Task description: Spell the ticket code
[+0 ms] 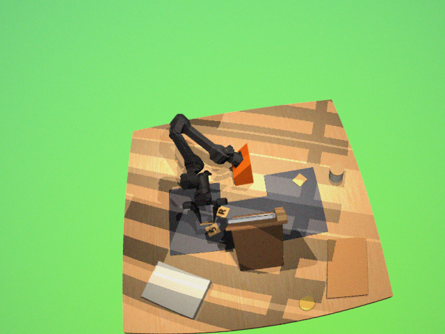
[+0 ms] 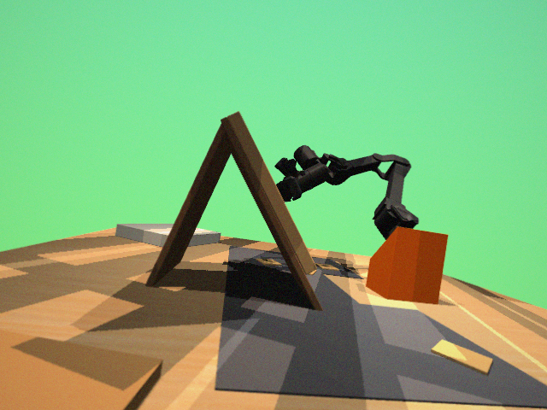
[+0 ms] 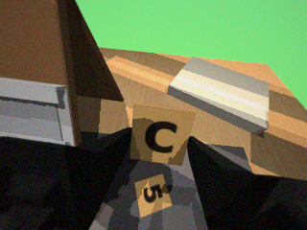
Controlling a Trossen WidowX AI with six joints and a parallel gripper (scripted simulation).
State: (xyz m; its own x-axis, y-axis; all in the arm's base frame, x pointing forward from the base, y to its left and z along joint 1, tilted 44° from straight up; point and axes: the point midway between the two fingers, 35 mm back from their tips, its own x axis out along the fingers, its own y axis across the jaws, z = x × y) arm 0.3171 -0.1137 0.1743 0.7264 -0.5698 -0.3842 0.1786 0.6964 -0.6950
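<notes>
Right now the white ticket is 10 mm behind my gripper tip, 220 mm to the left of it and 80 mm below it. Round my gripper tip: dark mat: 140 mm behind, 180 mm to the left, 170 mm below; flat tan slab: 360 mm ahead, 560 mm to the left, 160 mm below.
</notes>
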